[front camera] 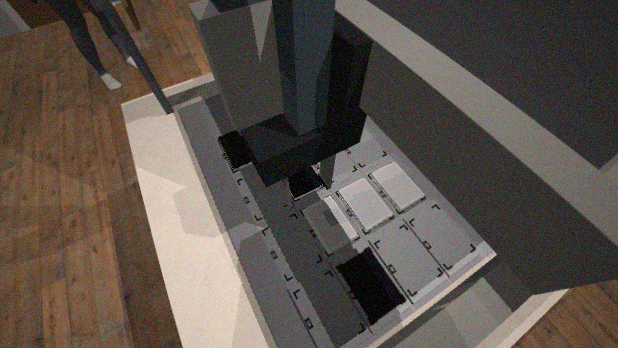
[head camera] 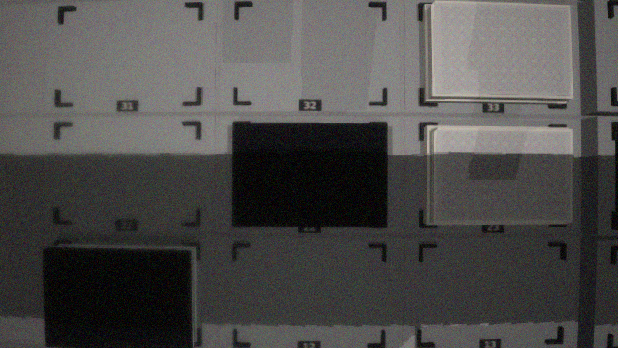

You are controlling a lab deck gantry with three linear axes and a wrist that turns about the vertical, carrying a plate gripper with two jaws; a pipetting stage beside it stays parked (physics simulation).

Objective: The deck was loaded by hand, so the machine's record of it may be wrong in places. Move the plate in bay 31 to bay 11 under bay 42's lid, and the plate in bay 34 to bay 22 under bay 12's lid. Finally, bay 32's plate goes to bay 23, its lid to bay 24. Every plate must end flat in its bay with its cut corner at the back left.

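Where they show: gripper, between the fingertips: point(front camera: 306, 191); robot's base, origin of its link: point(front camera: 218, 141) point(head camera: 61, 336).
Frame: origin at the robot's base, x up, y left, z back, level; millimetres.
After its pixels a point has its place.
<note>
A black piece point(front camera: 305, 183) @[z -269, x 16, y 151 mm] point(head camera: 310, 175) @[z -229, x 16, y 149 mm] lies flat in bay 22. Another black piece point(front camera: 234, 149) @[z -69, x 17, y 29 mm] point(head camera: 120, 297) @[z -69, x 16, y 46 mm] covers bay 11, with a paler edge showing behind and at the right in the head view. White lidded-looking pieces lie in bay 33 point(front camera: 366, 204) @[z -399, x 14, y 256 mm] point(head camera: 500, 50) @[z -389, x 14, y 256 mm] and bay 23 point(front camera: 327, 227) @[z -401, x 14, y 138 mm] point(head camera: 502, 190) @[z -390, x 14, y 137 mm], with layered edges at their left. Bays 31 and 32 hold no plate. My gripper point(front camera: 302, 189) @[z -358, x 160, y 105 mm] hangs near bay 22; one jaw shows, the other is hidden or lost in shadow, so its opening is unclear. Cut corners are hard to make out.
A black piece point(front camera: 372, 285) @[z -562, x 22, y 150 mm] lies in bay 24, at the right of the front view. A white piece point(front camera: 397, 186) @[z -398, x 14, y 359 mm] lies behind bay 33. The grey pipetting stage point(front camera: 242, 70) stands at the left of the gantry column point(front camera: 302, 65) @[z -378, x 457, y 92 mm]. Pale walls edge the deck.
</note>
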